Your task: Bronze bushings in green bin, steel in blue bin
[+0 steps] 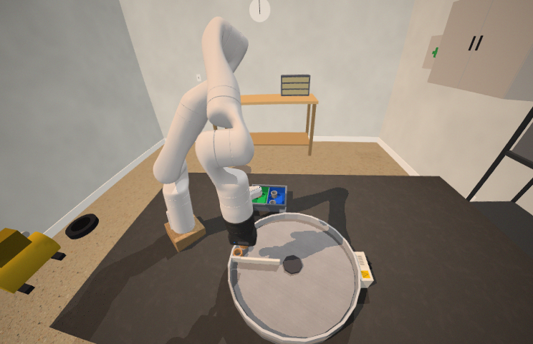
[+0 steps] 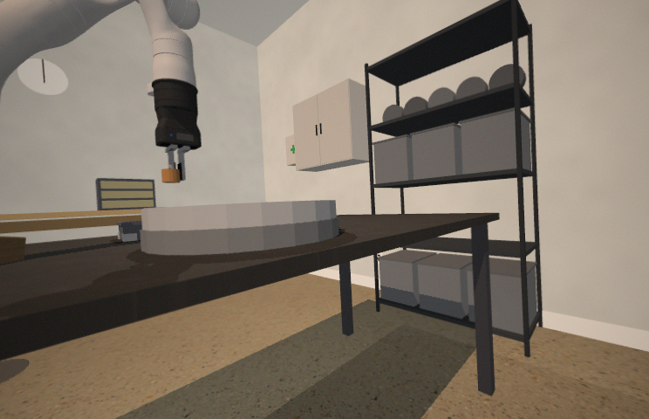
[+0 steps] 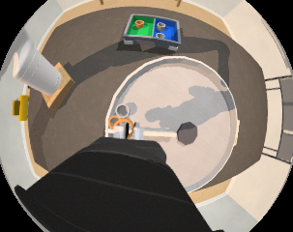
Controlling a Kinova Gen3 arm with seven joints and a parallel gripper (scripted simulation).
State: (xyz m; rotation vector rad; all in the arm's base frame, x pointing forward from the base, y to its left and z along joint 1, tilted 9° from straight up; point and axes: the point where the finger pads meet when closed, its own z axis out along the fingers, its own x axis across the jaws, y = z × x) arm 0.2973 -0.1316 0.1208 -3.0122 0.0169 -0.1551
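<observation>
Right now my hand is 340 mm to the right of the green bin, 130 mm above it and 30 mm short of it. Also, from my hand: turntable 150 mm ahead, 100 mm below, 20 mm to the right.
</observation>
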